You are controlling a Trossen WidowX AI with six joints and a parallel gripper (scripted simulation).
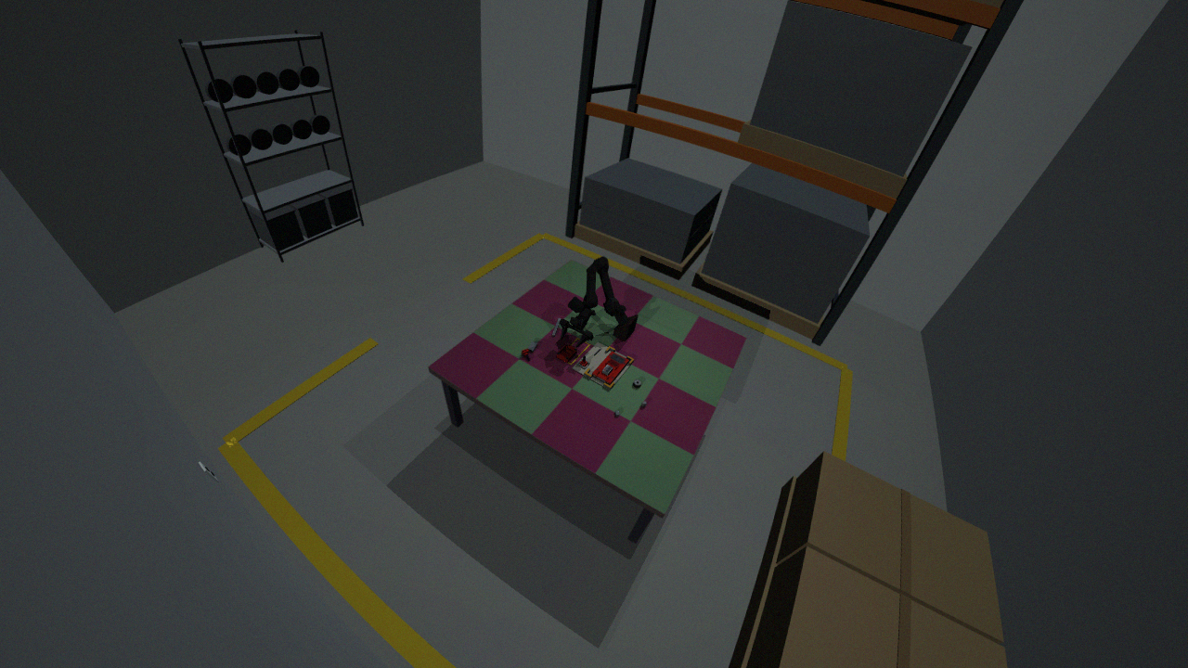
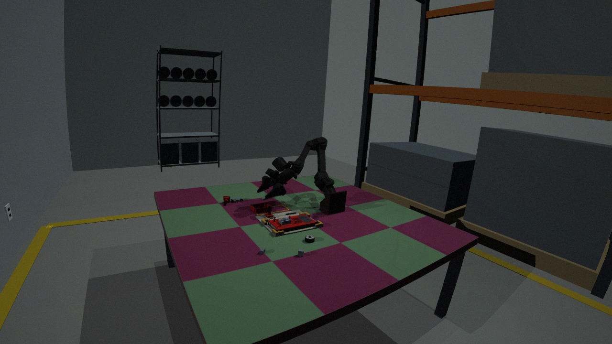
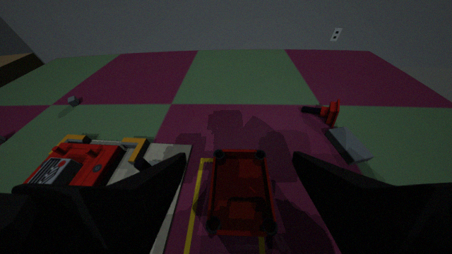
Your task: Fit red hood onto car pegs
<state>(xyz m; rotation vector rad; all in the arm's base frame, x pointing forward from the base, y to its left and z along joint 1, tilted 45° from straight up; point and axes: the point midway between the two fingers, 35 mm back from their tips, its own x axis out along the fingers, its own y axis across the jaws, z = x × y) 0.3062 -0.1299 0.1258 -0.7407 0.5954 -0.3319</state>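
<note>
My gripper tip is now 80 mm above the red hood. Also, from my gripper tip: grey engine block (10 mm ahead, 240 mm to the left, 60 mm below); then grey bar (160 mm behind, 150 mm to the right, 80 mm below); then jig (30 mm behind, 210 mm to the left, 80 mm below).
</note>
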